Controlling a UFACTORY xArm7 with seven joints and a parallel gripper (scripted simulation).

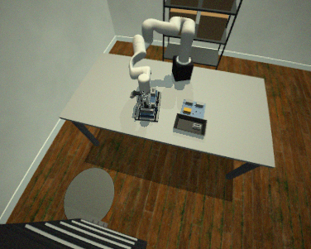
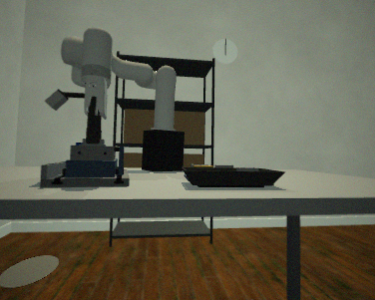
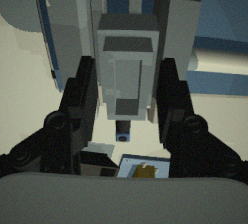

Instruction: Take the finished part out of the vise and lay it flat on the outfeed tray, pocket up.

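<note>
My hand is 80 mm above the vise, 70 mm past it and 10 mm to the left of it. Also, from my hand: blue plate (350 mm to the left, 140 mm behind, 120 mm below); then yellow block (310 mm to the left, 100 mm below, 100 mm behind).
</note>
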